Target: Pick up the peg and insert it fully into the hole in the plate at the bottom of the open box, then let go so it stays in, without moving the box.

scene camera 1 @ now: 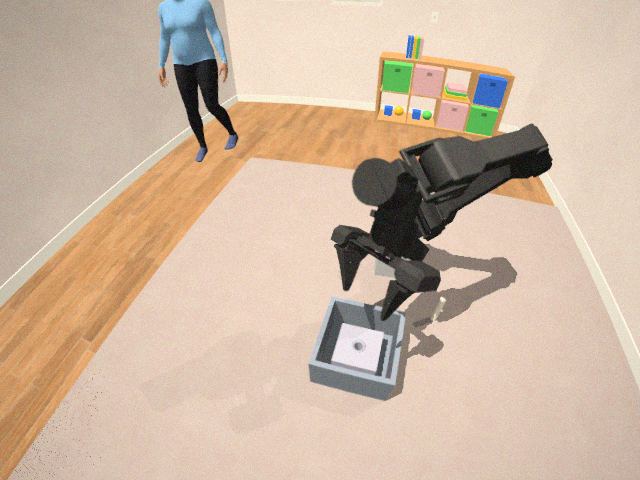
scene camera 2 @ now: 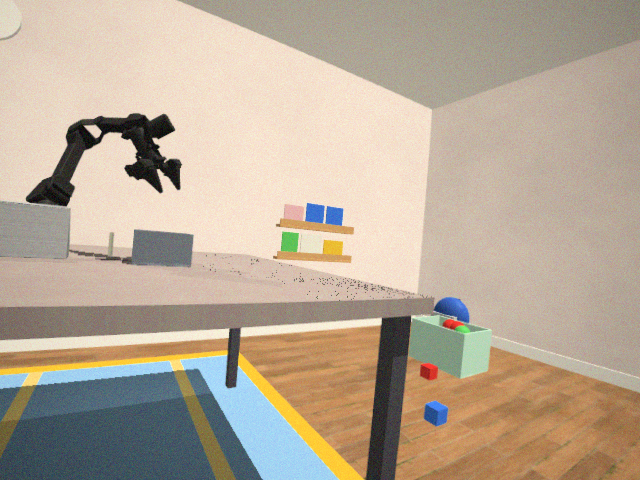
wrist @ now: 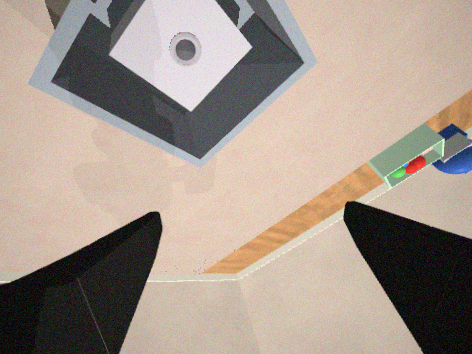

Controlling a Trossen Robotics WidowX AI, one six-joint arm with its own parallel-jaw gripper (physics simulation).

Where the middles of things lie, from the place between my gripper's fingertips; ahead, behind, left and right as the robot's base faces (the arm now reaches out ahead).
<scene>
Now: the blue-grey box point(scene camera 1: 379, 386) 18 cm below my hand, 1 cm to the left of it and 1 cm behind it. Also, from my hand: grey plate point(scene camera 1: 357, 348): 19 cm below, 1 cm to the left, 1 cm behind.
</scene>
